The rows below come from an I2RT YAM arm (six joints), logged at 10 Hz.
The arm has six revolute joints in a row. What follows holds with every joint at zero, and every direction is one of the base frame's. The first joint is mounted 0.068 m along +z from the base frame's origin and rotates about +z. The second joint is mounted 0.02 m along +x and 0.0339 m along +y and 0.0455 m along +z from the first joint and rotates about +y. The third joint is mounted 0.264 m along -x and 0.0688 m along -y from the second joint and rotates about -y. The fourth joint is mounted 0.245 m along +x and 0.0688 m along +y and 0.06 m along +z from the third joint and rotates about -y. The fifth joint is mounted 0.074 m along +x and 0.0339 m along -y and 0.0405 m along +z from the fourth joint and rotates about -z. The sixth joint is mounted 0.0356 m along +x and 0.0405 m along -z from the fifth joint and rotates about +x. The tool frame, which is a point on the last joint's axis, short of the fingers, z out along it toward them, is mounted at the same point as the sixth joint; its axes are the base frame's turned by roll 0, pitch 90 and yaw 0 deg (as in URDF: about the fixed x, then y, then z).
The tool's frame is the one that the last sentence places.
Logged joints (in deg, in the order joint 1, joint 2, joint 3, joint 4, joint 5, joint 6), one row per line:
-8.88, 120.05, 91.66, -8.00, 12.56, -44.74
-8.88, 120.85, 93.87, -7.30, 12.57, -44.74
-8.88, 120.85, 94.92, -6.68, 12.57, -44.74
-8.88, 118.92, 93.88, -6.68, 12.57, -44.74
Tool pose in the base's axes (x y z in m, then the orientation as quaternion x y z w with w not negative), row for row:
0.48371, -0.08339, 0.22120, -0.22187, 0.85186, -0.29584, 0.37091
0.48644, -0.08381, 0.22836, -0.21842, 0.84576, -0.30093, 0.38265
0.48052, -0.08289, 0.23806, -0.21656, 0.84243, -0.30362, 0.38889
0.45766, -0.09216, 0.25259, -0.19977, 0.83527, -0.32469, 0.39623
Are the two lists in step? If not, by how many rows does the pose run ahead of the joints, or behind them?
The pose runs 1 row ahead of the joints: the pose in row i belongs to the joints in row i + 1.
